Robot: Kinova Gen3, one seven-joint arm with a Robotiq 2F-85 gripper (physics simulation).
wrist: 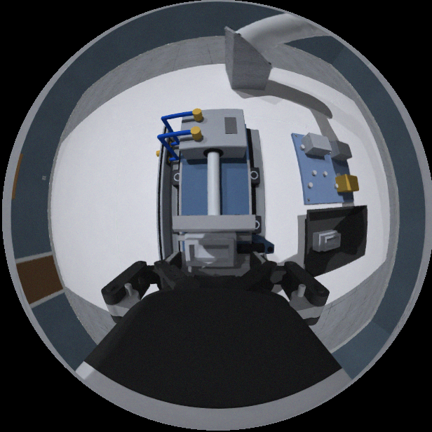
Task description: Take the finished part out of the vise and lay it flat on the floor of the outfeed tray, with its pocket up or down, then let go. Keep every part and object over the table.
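The finished part [210, 251], a light grey block with a rectangular pocket facing up, sits in the vise [214, 223] at the lower middle of the view, against the jaw plate. My gripper [215, 259] is open and empty. Its fingertips are above the vise, one towards each side of the part; the part's lower edge is close to the dark gripper body, and the remaining height is hard to judge. The black outfeed tray [352, 223] is at the right, and another grey pocketed part [327, 241] lies in it.
A blue plate [301, 172] with pegs is beyond the tray, with grey blocks [316, 144] [341, 150] and an orange block [347, 183] on or beside it. Blue pipes [177, 134] with brass fittings rise at the vise's far left. A dark nozzle-like piece [257, 246] sticks out right of the part. The arm's base [245, 65] is at the top.
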